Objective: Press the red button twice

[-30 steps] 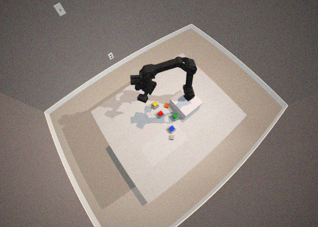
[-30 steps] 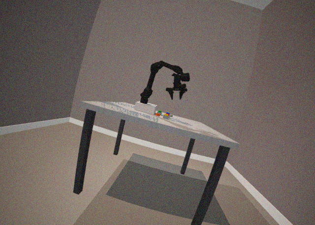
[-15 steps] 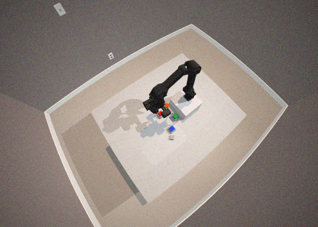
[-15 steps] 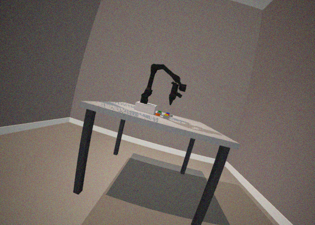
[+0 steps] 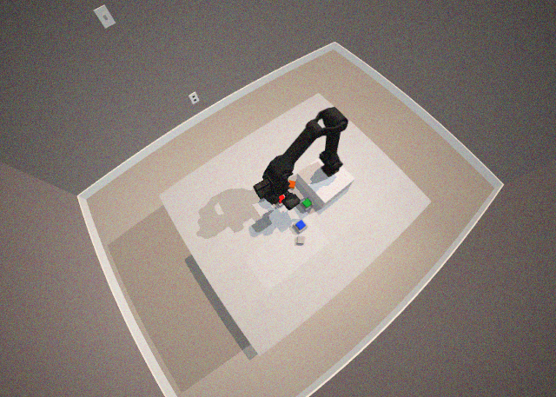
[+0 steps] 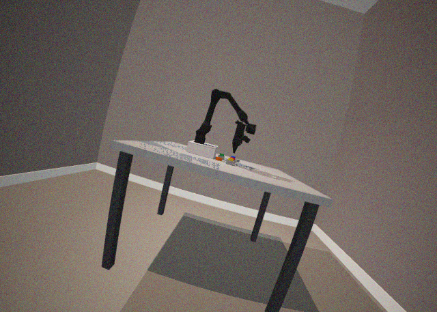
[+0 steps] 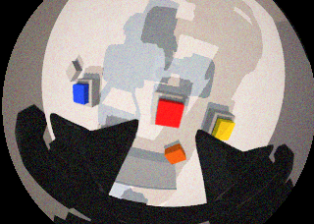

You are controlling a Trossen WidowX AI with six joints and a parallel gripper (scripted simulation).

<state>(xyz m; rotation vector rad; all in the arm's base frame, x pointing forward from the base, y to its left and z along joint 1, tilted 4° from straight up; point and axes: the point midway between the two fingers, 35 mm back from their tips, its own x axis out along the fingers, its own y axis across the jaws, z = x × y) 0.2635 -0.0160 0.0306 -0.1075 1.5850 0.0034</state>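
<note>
My gripper tip is now 4 cm above the red button. The rest, counted from my gripper tip: yellow button 10 cm to the right, 4 cm below; then orange block 9 cm behind, 4 cm to the right, 6 cm below; then green button 9 cm behind, 8 cm to the left, 4 cm below.
</note>
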